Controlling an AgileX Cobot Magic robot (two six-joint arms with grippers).
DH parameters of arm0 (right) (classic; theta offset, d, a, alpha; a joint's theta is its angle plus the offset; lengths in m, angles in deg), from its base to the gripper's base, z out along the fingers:
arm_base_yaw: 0 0.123 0 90
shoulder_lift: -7.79 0 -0.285 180
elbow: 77.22 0 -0.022 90
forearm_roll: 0 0.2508 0 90
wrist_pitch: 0 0 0.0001 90
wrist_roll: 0 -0.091 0 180
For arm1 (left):
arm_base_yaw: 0 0.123 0 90
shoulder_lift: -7.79 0 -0.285 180
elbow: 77.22 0 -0.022 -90
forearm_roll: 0 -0.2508 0 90
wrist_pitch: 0 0 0.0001 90
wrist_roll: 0 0.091 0 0
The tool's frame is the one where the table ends.
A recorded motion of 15 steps. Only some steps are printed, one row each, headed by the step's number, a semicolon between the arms.
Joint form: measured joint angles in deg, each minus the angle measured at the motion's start. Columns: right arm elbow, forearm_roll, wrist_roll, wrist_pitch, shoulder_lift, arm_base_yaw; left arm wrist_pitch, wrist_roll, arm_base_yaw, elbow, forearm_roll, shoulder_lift.
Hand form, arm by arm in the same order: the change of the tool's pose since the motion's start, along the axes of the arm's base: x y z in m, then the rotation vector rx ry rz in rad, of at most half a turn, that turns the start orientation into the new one. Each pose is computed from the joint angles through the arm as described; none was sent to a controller.
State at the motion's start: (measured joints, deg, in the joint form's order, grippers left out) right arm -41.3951 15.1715 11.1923 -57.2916 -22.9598 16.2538; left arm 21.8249 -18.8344 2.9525 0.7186 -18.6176 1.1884
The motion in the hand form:
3: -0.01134 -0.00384 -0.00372 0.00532 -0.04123 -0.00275; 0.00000 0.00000 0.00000 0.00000 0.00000 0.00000
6: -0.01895 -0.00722 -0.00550 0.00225 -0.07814 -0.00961; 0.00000 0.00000 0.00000 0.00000 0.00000 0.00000
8: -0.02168 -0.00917 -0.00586 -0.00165 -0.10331 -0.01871; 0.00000 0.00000 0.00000 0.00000 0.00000 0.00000
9: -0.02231 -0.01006 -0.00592 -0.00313 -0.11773 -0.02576; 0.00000 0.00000 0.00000 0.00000 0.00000 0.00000
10: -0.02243 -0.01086 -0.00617 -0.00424 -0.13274 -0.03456; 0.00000 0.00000 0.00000 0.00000 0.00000 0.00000
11: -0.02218 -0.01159 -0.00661 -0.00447 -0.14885 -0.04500; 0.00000 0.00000 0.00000 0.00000 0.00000 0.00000
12: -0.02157 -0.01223 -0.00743 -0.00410 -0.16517 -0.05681; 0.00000 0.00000 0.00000 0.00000 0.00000 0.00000
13: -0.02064 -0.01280 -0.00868 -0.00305 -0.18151 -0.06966; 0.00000 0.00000 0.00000 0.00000 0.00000 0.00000
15: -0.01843 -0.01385 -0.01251 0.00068 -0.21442 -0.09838; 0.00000 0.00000 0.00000 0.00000 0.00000 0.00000
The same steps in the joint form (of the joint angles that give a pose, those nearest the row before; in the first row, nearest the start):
3: 1.24 -0.41 -0.01 -0.04 3.64 0.01; 0.00 0.00 0.00 0.00 0.00 0.00
6: 1.87 -1.25 0.01 0.03 6.17 -0.01; 0.00 0.00 0.00 0.00 0.00 0.00
8: 2.14 -2.00 0.00 0.53 7.29 -0.08; 0.00 0.00 0.00 0.00 0.00 0.00
9: 2.32 -2.41 0.00 1.05 7.73 -0.19; 0.00 0.00 0.00 0.00 0.00 0.00
10: 2.58 -2.81 0.00 1.75 8.12 -0.36; 0.00 0.00 0.00 0.00 0.00 0.00
11: 2.93 -3.19 0.00 2.65 8.48 -0.61; 0.00 0.00 0.00 0.00 0.00 0.00
12: 3.41 -3.54 0.01 3.71 8.84 -0.93; 0.00 0.00 0.00 0.00 0.00 0.00
13: 4.01 -3.85 0.00 4.93 9.19 -1.29; 0.00 0.00 0.00 0.00 0.00 0.00
15: 5.58 -4.34 0.00 7.64 10.00 -2.22; 0.00 0.00 0.00 0.00 0.00 0.00

